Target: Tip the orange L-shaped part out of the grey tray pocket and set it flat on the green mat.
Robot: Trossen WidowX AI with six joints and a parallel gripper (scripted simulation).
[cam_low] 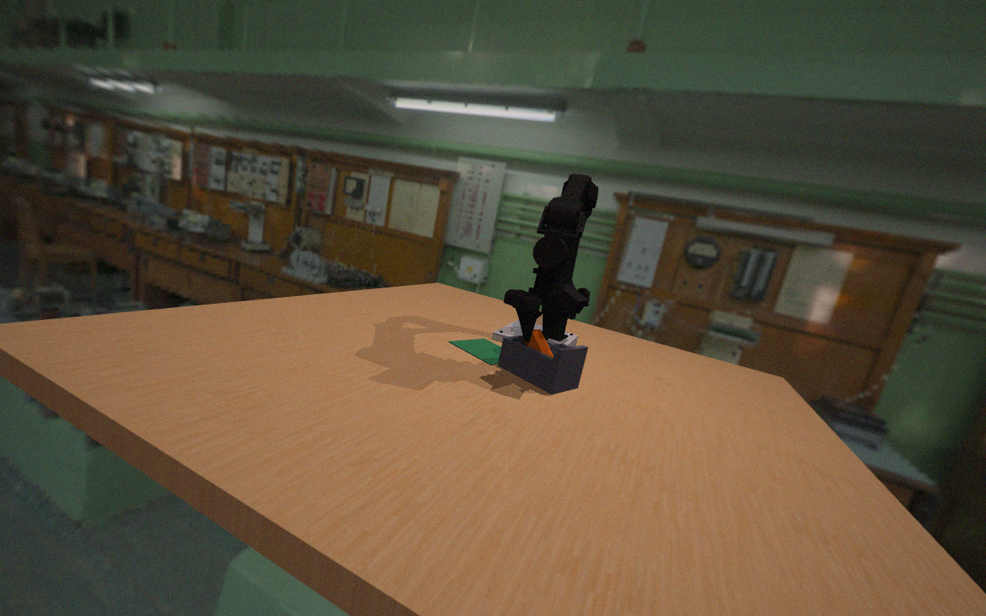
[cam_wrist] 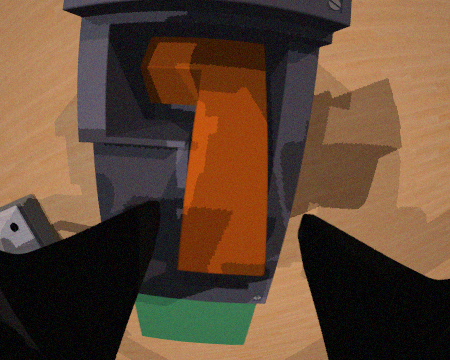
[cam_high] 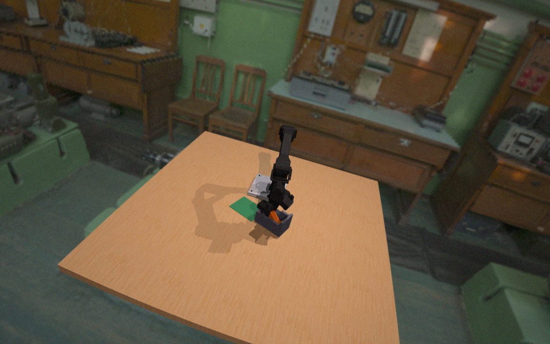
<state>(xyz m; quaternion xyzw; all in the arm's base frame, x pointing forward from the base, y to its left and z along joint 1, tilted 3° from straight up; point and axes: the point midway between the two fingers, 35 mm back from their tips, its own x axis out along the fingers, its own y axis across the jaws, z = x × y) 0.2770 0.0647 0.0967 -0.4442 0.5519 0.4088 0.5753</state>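
My gripper tip is 10 mm past the orange L-shaped part, 40 mm to the right of it and 40 mm above it. Round my gripper tip: green mat 60 mm behind, 140 mm to the right, 90 mm below.
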